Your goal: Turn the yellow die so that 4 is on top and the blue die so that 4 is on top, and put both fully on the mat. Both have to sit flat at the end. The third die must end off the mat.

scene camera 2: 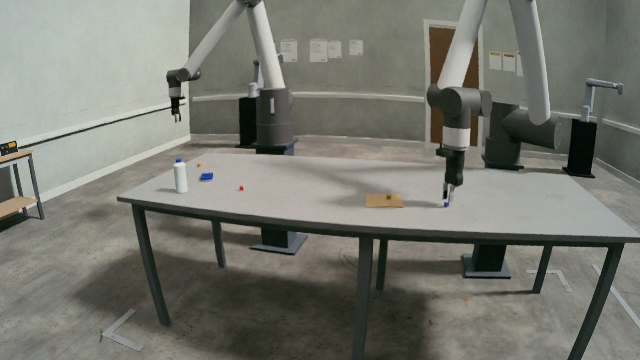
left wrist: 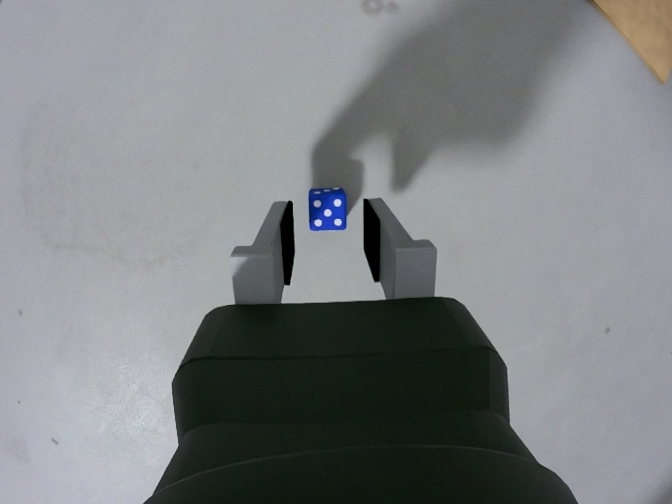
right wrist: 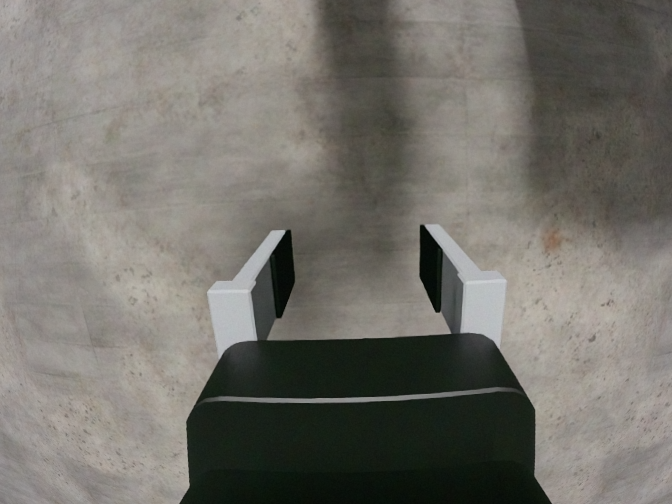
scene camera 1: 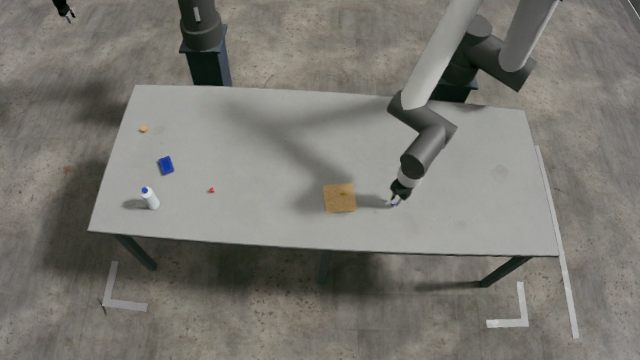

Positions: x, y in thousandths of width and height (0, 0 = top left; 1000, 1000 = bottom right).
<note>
I see my left gripper (left wrist: 489, 447), my right gripper (right wrist: 531, 505) and a tan mat (scene camera 1: 523, 562).
The right wrist view misses the tan mat: it is out of frame.
</note>
